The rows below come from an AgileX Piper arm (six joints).
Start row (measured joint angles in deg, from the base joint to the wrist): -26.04, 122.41, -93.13, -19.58, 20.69, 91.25
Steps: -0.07, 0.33, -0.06, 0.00, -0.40, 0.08; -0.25, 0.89, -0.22, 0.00, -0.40, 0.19; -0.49, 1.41, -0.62, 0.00, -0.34, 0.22; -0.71, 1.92, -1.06, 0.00, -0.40, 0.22; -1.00, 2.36, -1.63, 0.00, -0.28, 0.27; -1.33, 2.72, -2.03, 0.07, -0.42, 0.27; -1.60, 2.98, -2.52, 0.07, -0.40, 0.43; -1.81, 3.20, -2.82, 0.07, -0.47, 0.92; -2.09, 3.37, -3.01, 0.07, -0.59, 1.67; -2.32, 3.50, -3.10, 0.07, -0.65, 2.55; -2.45, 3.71, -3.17, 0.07, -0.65, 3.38; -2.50, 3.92, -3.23, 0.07, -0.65, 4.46; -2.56, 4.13, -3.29, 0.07, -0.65, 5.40; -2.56, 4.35, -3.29, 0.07, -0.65, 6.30; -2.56, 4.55, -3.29, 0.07, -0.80, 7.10; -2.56, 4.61, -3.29, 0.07, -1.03, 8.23
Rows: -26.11, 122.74, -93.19, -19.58, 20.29, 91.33; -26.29, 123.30, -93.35, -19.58, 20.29, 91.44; -26.53, 123.82, -93.75, -19.58, 20.35, 91.47; -26.75, 124.33, -94.19, -19.58, 20.29, 91.47; -27.04, 124.77, -94.76, -19.58, 20.41, 91.52; -27.37, 125.13, -95.16, -19.51, 20.27, 91.52; -27.64, 125.39, -95.65, -19.51, 20.29, 91.68; -27.85, 125.61, -95.95, -19.51, 20.22, 92.17; -28.13, 125.78, -96.14, -19.51, 20.10, 92.92; -28.36, 125.91, -96.23, -19.51, 20.04, 93.80; -28.49, 126.12, -96.30, -19.51, 20.04, 94.63; -28.54, 126.33, -96.36, -19.51, 20.04, 95.71; -28.60, 126.54, -96.42, -19.51, 20.04, 96.65; -28.60, 126.76, -96.42, -19.51, 20.04, 97.55; -28.60, 126.96, -96.42, -19.51, 19.89, 98.35; -28.60, 127.02, -96.42, -19.51, 19.66, 99.48
